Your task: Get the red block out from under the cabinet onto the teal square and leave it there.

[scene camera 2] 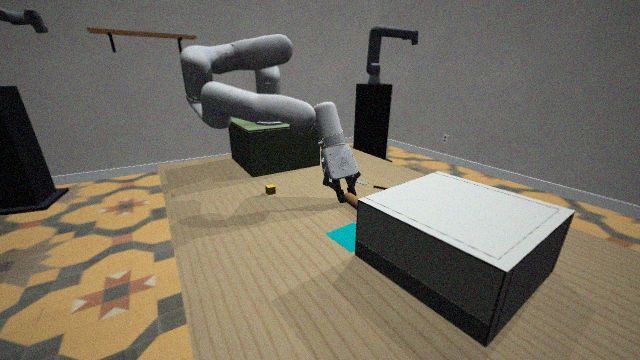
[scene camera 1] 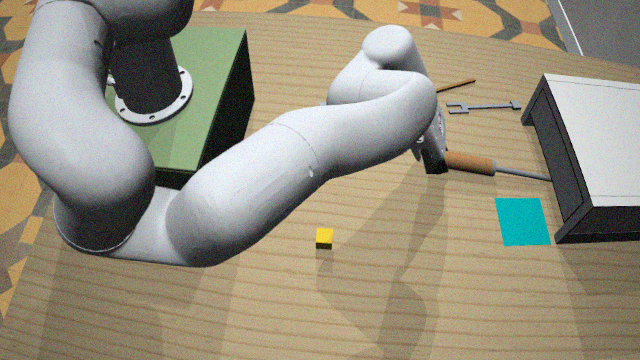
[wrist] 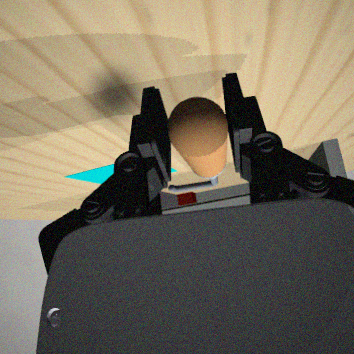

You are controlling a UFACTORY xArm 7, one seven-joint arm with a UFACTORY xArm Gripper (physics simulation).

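Seen in the pictures: gripper, between the fingertips: [scene camera 2: 348, 201] [scene camera 1: 440, 162] [wrist: 193, 101]; arm's base, origin of its link: [scene camera 2: 270, 122] [scene camera 1: 154, 95].
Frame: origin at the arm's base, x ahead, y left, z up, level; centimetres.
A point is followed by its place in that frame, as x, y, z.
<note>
My gripper [scene camera 1: 436, 166] {45.3, 13.9, -17.3} [scene camera 2: 347, 195] {45.3, 13.9, -17.3} [wrist: 193, 101] {45.3, 13.9, -17.3} is shut on the wooden handle [scene camera 1: 470, 163] {50.4, 13.7, -14.9} [scene camera 2: 352, 200] {49.3, 13.2, -15.2} [wrist: 198, 131] {44.2, 13.7, -15.3} of a tool. Its thin metal rod [scene camera 1: 522, 174] {61.2, 15.8, -16.4} runs to the cabinet's open front in scene camera 1, where its far end is hidden. The wrist view shows a bent metal crosspiece [wrist: 192, 187] {77.1, 14.8, -17.1} at the far end. The red block [wrist: 186, 198] {89.7, 13.9, -16.7} shows there right beside the crosspiece; contact cannot be told. It does not show in the scene views. The teal square [scene camera 1: 522, 222] {62.3, 6.5, -17.9} [scene camera 2: 342, 236] {61.7, 4.4, -17.9} [wrist: 95, 174] {60.7, 3.9, -18.0} lies before the cabinet [scene camera 1: 620, 145] {76.1, 18.6, -4.5} [scene camera 2: 460, 215] {81.7, 18.0, -4.5}.
A yellow block [scene camera 1: 324, 237] {29.7, -7.2, -15.5} [scene camera 2: 270, 189] {30.9, -7.2, -16.1} stands on the table away from the cabinet. A grey wrench-like tool [scene camera 1: 492, 106] {54.5, 32.3, -17.5} and a thin brown stick [scene camera 1: 456, 85] {46.2, 35.6, -17.4} [scene camera 2: 380, 187] {38.7, 29.3, -17.5} lie beyond the handle. The arm's base stands on a green box [scene camera 1: 215, 100] {10.0, 1.6, 0.0} [scene camera 2: 275, 147] {11.0, -0.8, -7.5}.
</note>
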